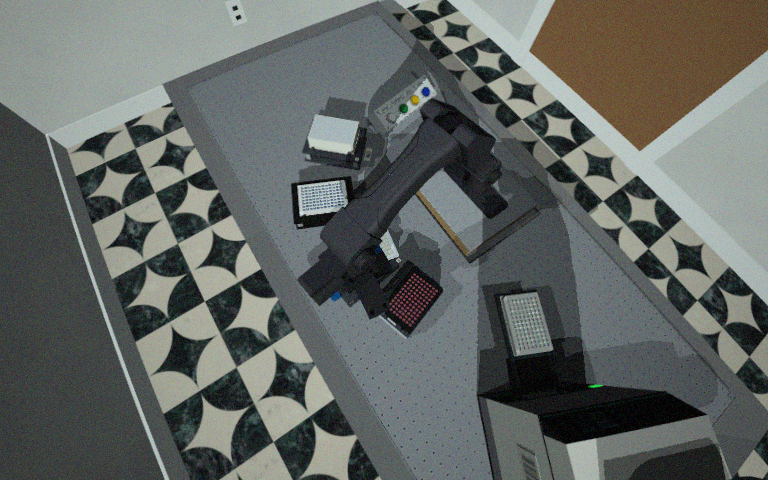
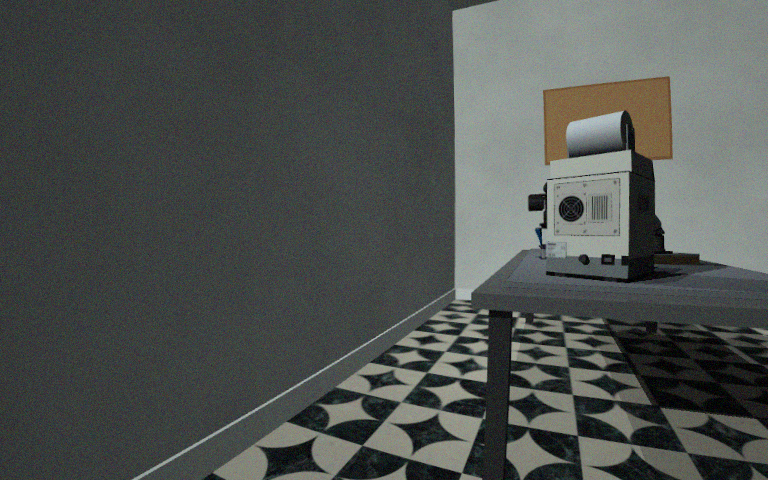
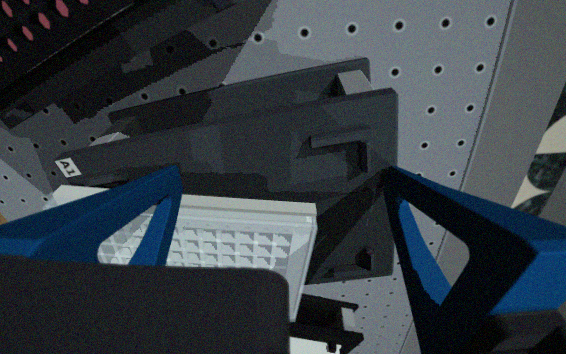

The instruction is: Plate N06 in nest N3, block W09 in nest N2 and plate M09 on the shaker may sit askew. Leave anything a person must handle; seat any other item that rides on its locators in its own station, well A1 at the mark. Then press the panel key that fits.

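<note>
My gripper (image 1: 356,272) (image 2: 539,234) (image 3: 283,177) is open, its blue fingers over a pale, clear-walled well plate (image 3: 235,245) that shows in part as white (image 1: 388,247). The plate lies turned relative to its dark nest (image 3: 240,145), clear of the raised corner locator (image 3: 342,140); an A1 label (image 3: 67,167) is on the nest. A red-well plate (image 1: 416,297) (image 3: 44,20) is beside it. A white well plate (image 1: 322,196) and a tall white block (image 1: 334,133) sit on other dark bases. Another plate (image 1: 525,322) is by the instrument. Station names are unreadable.
A key panel (image 1: 396,100) with green, yellow and blue keys is at the far edge. A wood-edged tray (image 1: 444,223) lies beside the arm. A large instrument (image 1: 512,424) (image 2: 589,243) stands at the other end of the table (image 1: 407,384) (image 2: 538,300).
</note>
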